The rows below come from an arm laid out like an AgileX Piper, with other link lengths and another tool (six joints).
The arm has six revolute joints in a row. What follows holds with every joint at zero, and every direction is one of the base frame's.
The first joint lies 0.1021 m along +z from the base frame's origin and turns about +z.
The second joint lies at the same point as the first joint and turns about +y.
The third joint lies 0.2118 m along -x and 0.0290 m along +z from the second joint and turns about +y.
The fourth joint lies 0.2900 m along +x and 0.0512 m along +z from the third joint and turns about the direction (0.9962, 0, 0.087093).
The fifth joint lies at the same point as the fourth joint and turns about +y.
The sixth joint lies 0.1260 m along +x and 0.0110 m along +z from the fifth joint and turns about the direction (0.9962, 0, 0.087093).
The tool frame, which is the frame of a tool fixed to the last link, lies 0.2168 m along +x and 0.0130 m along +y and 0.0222 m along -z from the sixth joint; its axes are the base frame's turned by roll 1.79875, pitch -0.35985 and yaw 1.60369 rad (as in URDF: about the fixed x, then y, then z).
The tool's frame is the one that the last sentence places.
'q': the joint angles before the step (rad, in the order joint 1, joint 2, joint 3, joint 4, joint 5, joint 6). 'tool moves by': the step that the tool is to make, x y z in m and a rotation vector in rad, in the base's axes. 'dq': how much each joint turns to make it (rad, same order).
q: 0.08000, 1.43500, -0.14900, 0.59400, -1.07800, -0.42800
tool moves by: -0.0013, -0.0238, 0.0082, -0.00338, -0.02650, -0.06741
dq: -0.03025, 0.02728, -0.02722, 0.03272, -0.03199, 0.00012
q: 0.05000, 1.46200, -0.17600, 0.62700, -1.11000, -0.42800
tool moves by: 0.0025, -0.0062, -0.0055, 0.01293, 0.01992, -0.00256
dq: -0.04930, 0.00063, -0.01791, -0.04025, 0.04729, 0.00394
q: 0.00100, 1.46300, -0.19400, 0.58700, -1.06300, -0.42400
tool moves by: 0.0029, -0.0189, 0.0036, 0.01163, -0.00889, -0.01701
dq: -0.10386, 0.00003, -0.02107, -0.09383, 0.03401, 0.03692
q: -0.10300, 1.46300, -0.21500, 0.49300, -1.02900, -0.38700
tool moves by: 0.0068, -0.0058, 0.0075, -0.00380, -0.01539, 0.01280
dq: -0.05782, -0.00012, -0.01715, -0.07972, 0.01322, 0.02779
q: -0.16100, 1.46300, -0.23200, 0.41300, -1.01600, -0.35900
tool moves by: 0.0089, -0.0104, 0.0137, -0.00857, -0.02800, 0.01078
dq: -0.07504, -0.00036, -0.02786, -0.09901, 0.01121, 0.03794
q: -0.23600, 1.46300, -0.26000, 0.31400, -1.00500, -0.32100
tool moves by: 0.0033, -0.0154, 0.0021, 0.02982, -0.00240, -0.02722
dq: -0.04817, 0.00016, -0.03909, -0.01922, 0.05296, 0.02512
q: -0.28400, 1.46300, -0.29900, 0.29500, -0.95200, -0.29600
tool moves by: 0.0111, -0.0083, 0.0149, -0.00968, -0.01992, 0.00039
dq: -0.02606, 0.00081, -0.04600, -0.02704, 0.02519, 0.00398
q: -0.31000, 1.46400, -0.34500, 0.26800, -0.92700, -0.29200
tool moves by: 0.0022, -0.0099, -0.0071, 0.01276, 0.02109, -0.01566
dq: -0.02223, 0.03008, -0.03794, -0.00231, 0.03290, -0.00081
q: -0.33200, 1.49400, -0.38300, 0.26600, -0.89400, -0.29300
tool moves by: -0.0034, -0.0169, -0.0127, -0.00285, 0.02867, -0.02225
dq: -0.04521, 0.05636, -0.03315, -0.02631, 0.00281, 0.00020
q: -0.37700, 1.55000, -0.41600, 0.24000, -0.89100, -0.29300
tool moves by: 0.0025, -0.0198, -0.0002, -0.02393, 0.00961, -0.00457
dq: -0.06614, 0.04993, -0.04897, -0.07318, 0.00006, 0.01108
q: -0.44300, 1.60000, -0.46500, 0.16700, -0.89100, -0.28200
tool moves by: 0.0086, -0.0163, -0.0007, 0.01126, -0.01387, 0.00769
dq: -0.06928, 0.06681, -0.06789, -0.10134, 0.00009, 0.06816
